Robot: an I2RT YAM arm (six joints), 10 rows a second.
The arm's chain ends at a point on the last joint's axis. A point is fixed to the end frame.
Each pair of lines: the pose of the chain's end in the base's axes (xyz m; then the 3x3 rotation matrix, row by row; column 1 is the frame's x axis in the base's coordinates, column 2 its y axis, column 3 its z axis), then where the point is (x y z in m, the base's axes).
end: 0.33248, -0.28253, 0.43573; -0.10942, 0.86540, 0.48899; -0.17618, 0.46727, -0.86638; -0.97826, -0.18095, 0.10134
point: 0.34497 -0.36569 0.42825
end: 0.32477, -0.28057, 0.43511; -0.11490, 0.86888, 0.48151; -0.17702, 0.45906, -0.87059; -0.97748, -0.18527, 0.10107
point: 0.33647 -0.36386 0.42774
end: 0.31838, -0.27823, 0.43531; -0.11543, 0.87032, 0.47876; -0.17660, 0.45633, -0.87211; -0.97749, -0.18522, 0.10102
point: 0.32982 -0.36155 0.42794
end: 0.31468, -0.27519, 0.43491; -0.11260, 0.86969, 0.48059; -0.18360, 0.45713, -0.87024; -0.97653, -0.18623, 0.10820
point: 0.32634 -0.35853 0.42814
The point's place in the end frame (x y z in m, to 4 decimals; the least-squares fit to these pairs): 0.0206 -0.0267 0.0774
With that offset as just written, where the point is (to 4 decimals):
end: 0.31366, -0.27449, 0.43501; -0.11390, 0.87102, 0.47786; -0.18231, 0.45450, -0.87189; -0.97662, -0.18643, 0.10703
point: 0.3250 -0.3579 0.4282
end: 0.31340, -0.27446, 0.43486; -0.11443, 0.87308, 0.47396; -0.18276, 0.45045, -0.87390; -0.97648, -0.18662, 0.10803
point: 0.3244 -0.3579 0.4281
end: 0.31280, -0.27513, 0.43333; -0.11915, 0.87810, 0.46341; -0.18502, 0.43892, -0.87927; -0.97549, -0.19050, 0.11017
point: 0.3228 -0.3587 0.4268
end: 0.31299, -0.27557, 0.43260; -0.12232, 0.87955, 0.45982; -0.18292, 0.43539, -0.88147; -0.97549, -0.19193, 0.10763
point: 0.3226 -0.3592 0.4260
